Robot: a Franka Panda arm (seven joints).
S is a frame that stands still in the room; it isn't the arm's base.
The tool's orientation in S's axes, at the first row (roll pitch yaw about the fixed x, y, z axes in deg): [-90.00, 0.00, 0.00]
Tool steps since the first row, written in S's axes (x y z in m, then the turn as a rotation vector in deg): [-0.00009, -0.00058, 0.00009, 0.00, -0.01, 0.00]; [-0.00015, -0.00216, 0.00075, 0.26, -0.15, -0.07]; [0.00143, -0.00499, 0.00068, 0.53, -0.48, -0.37]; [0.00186, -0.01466, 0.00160, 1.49, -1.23, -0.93]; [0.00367, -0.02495, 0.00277, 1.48, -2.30, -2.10]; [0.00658, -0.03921, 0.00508, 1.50, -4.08, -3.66]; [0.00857, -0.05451, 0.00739, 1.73, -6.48, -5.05]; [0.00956, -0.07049, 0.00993, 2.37, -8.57, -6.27]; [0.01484, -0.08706, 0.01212, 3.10, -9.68, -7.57]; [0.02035, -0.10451, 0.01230, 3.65, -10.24, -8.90]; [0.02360, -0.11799, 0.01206, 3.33, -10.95, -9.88]
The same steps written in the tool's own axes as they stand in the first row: [-0.00009, -0.00009, -0.00058, 0.00, 0.00, -0.01]; [-0.00015, -0.00075, -0.00216, 0.26, 0.07, -0.15]; [0.00143, -0.00068, -0.00499, 0.53, 0.37, -0.48]; [0.00186, -0.00160, -0.01466, 1.49, 0.93, -1.23]; [0.00367, -0.00277, -0.02495, 1.48, 2.10, -2.30]; [0.00658, -0.00508, -0.03921, 1.50, 3.66, -4.08]; [0.00857, -0.00739, -0.05451, 1.73, 5.05, -6.48]; [0.00956, -0.00993, -0.07049, 2.37, 6.27, -8.57]; [0.01484, -0.01212, -0.08706, 3.10, 7.57, -9.68]; [0.02035, -0.01230, -0.10451, 3.65, 8.90, -10.24]; [0.02360, -0.01206, -0.11799, 3.33, 9.88, -10.95]
